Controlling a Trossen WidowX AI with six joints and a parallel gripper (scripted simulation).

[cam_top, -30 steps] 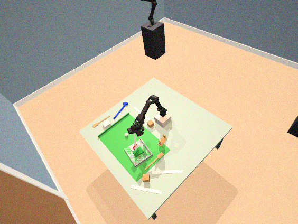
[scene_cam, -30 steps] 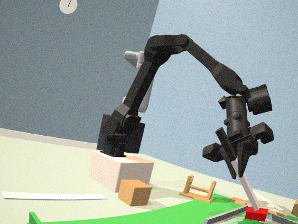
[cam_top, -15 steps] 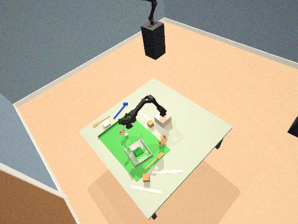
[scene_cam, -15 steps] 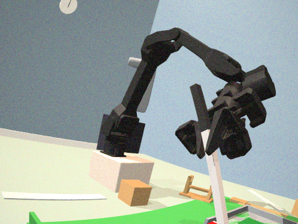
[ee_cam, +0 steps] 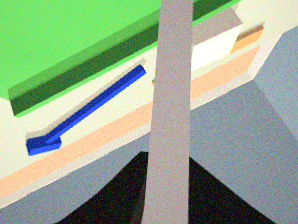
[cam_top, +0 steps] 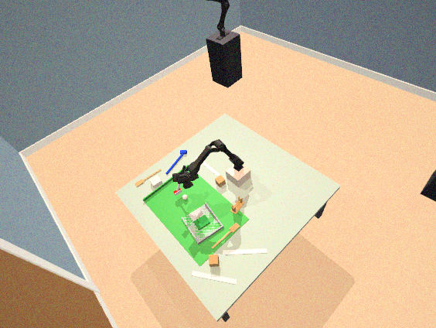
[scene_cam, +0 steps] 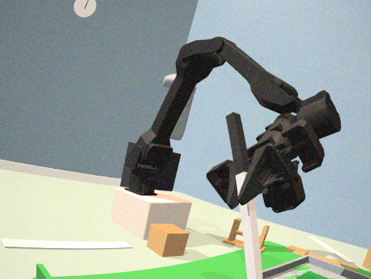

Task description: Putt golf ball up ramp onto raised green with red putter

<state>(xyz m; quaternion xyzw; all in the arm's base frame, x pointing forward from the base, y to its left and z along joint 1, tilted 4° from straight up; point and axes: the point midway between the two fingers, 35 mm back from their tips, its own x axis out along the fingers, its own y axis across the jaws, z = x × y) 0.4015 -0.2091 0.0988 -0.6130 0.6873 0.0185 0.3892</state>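
Right now my gripper tip is 170 mm above the white golf ball, 70 mm to the right of it and 60 mm short of it. Round my gripper tip: red putter 30 mm below, 20 mm to the left, 20 mm ahead; green mat 190 mm to the left, 190 mm below, 80 mm ahead; white block 240 mm to the right, 170 mm below, 120 mm ahead.
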